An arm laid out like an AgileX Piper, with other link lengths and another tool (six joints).
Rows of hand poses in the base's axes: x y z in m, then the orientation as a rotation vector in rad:
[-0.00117 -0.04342 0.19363 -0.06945 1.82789 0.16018]
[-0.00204 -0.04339 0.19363 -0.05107 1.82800 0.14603]
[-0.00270 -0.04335 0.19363 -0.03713 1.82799 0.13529]
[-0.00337 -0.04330 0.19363 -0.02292 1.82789 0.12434]
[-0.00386 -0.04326 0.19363 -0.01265 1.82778 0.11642]
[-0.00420 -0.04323 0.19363 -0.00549 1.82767 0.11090]
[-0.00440 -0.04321 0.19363 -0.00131 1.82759 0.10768]
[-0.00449 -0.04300 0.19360 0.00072 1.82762 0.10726]
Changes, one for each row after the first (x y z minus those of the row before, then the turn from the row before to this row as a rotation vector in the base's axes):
[-0.00087 0.00003 0.00000 0.00000 0.00000 -0.02009]
[-0.00066 0.00004 0.00000 0.00000 0.00000 -0.01524]
[-0.00067 0.00005 0.00000 0.00000 -0.00001 -0.01554]
[-0.00049 0.00004 0.00000 0.00000 0.00001 -0.01124]
[-0.00034 0.00003 0.00000 0.00000 0.00000 -0.00783]
[-0.00020 0.00002 0.00000 0.00000 -0.00001 -0.00457]
[-0.00009 0.00021 -0.00003 0.00078 0.00010 -0.00161]

